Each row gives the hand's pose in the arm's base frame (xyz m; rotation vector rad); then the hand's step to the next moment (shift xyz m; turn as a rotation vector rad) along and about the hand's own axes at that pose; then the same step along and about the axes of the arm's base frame.
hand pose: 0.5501 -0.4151 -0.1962 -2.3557 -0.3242 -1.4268
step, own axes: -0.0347 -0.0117 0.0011 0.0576 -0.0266 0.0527
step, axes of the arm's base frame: -0.0196 0.0108 -0.0290 0.0589 0.0467 0.0339
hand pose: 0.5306 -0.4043 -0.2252 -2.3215 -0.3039 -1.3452
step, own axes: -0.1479 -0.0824 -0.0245 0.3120 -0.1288 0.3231
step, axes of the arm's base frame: -0.1260 0.0651 -0.0957 0.3539 0.2576 0.1636
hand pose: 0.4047 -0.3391 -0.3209 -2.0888 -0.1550 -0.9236
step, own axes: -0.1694 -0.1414 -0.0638 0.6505 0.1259 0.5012
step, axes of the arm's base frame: -0.2155 0.0794 0.0035 0.8015 0.1542 0.1549
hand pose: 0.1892 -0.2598 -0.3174 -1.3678 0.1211 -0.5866
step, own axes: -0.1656 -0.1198 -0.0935 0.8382 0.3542 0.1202
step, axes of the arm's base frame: -0.2183 -0.0164 0.0508 0.8779 -0.2499 -0.0970
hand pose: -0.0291 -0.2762 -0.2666 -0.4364 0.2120 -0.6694
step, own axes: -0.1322 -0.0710 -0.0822 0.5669 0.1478 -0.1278
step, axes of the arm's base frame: -0.1675 0.0085 -0.0340 0.4748 -0.3003 -0.2097
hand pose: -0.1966 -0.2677 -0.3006 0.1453 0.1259 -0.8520
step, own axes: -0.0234 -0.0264 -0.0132 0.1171 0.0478 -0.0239
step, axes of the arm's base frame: -0.0359 0.0025 -0.0111 0.1113 -0.0513 -0.0395
